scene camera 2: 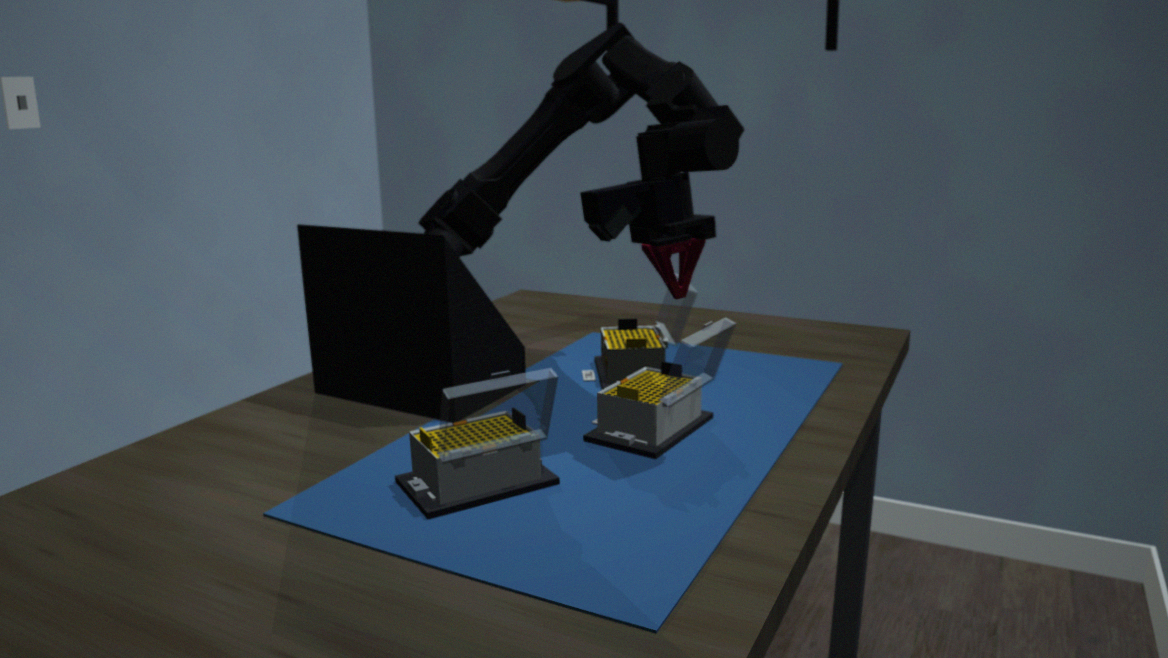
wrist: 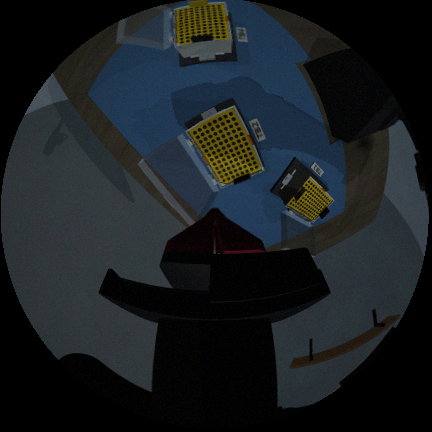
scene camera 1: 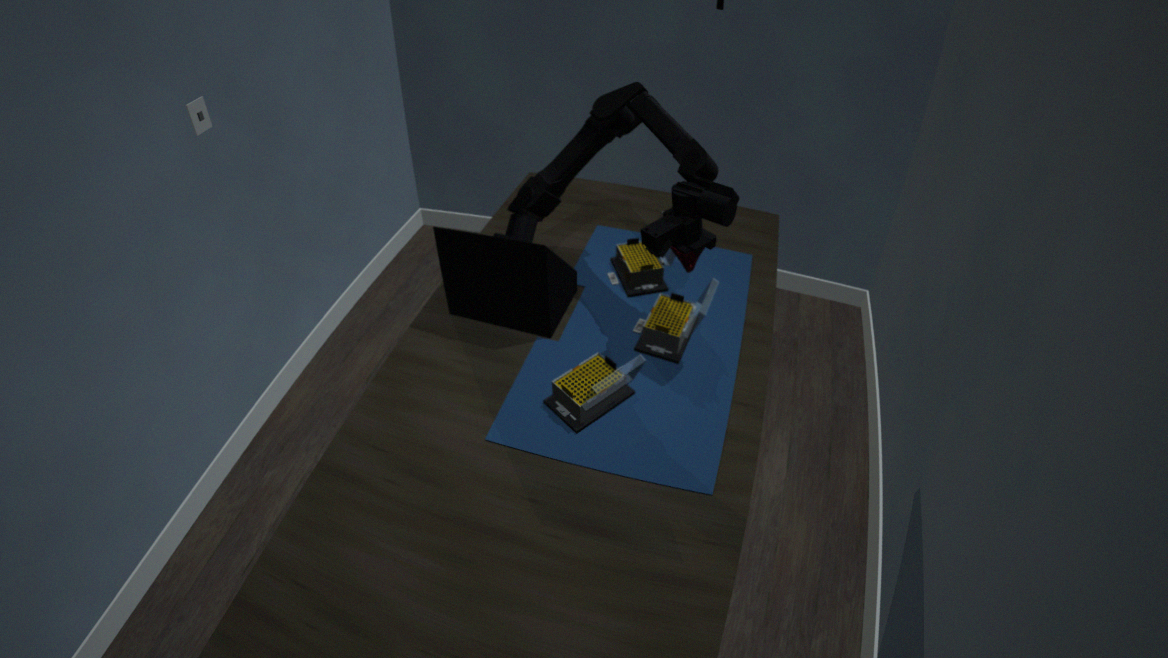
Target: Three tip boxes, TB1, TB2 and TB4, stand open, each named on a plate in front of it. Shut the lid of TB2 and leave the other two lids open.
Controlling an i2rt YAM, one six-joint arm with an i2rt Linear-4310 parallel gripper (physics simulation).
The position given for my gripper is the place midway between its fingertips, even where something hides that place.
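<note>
Scene camera 2 shows my gripper (scene camera 2: 680, 298), a box (scene camera 2: 647, 387), a box (scene camera 2: 627, 336) and a clear lid (scene camera 2: 505, 412). Visible in scene camera 1: a box (scene camera 1: 576, 384) and my gripper (scene camera 1: 689, 271). The wrist view contains a clear lid (wrist: 174, 167), a blue mat (wrist: 143, 91) and my gripper (wrist: 214, 212).
</note>
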